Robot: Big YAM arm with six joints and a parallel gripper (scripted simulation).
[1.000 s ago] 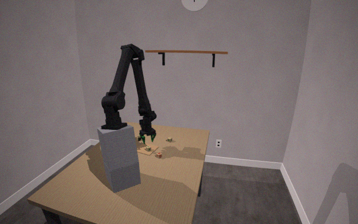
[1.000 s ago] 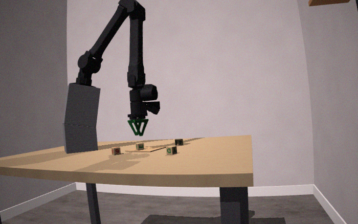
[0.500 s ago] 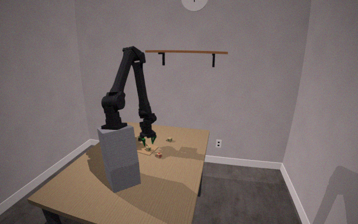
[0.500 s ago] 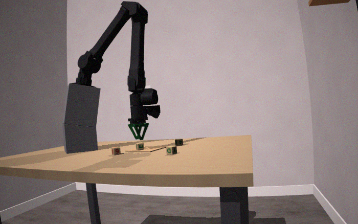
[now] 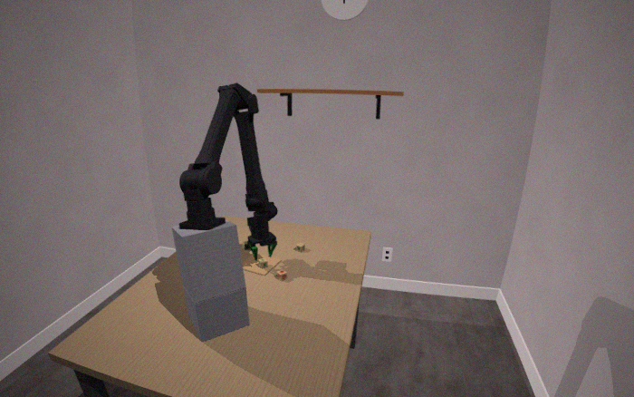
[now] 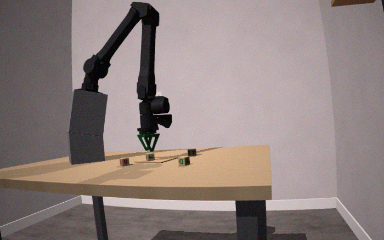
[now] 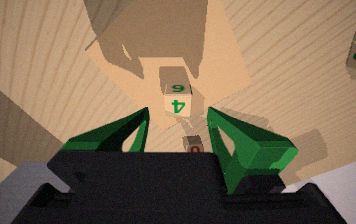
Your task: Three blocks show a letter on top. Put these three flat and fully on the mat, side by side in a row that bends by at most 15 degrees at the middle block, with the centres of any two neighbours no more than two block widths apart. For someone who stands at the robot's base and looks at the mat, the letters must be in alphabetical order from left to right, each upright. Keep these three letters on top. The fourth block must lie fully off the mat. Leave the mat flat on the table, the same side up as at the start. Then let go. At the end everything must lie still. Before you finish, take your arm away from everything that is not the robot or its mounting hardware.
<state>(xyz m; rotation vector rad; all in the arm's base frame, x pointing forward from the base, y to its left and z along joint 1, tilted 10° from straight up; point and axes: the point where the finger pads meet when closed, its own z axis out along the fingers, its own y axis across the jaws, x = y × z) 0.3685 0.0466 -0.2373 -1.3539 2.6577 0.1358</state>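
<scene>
My gripper is now 50 mm above the pale mat, 30 mm to the right of it and 20 mm short of it. Round my hand: dark block (160 mm to the left, 120 mm ahead, 40 mm below); then green-lettered block (210 mm ahead, 80 mm to the right, 40 mm below).
</scene>
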